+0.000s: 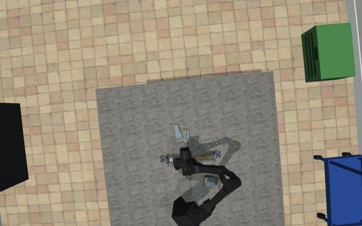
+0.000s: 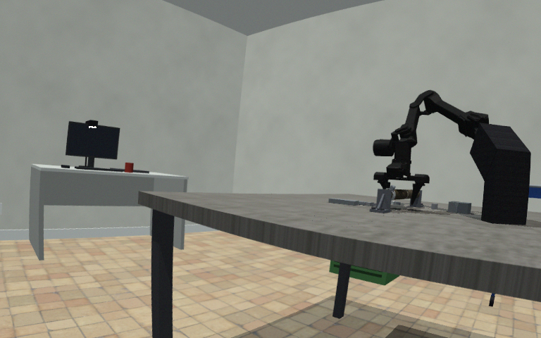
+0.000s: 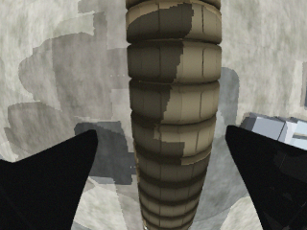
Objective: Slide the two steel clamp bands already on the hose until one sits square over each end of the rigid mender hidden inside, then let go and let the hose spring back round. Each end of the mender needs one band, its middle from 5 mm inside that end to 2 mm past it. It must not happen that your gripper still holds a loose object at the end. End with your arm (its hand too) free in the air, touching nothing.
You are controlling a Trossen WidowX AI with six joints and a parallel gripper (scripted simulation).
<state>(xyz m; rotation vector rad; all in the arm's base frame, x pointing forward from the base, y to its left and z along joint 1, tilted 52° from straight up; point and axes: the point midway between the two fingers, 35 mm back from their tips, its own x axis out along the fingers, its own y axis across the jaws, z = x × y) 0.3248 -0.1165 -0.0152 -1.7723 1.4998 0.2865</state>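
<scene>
Now: the flat two-bar piece 12 cm ahead of my hand, 5 cm to the right of it and 5 cm below it. Round my hand: small block: 15 cm to the right, 14 cm behind, 4 cm below; grey block: 23 cm behind, 8 cm to the right, 4 cm below.
</scene>
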